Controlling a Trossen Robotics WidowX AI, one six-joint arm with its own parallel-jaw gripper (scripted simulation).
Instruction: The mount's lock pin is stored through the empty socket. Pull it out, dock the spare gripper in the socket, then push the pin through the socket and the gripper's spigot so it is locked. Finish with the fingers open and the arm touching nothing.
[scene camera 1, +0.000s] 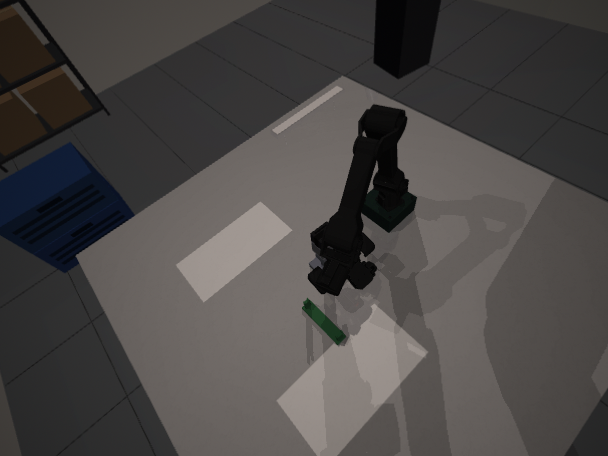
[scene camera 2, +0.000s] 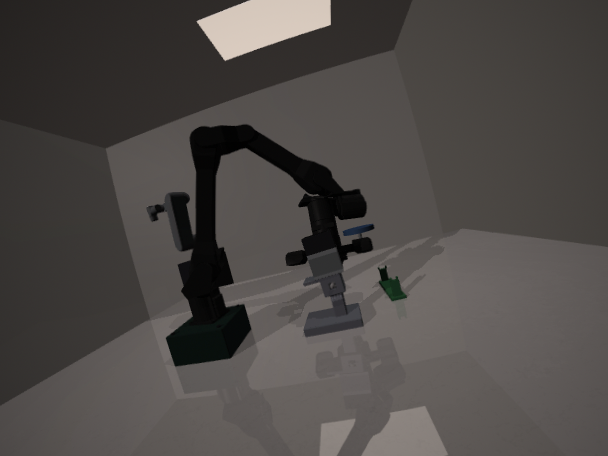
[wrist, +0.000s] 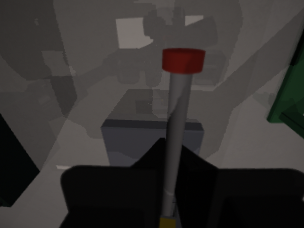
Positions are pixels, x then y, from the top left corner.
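My gripper (scene camera 1: 338, 269) is holding a lock pin.
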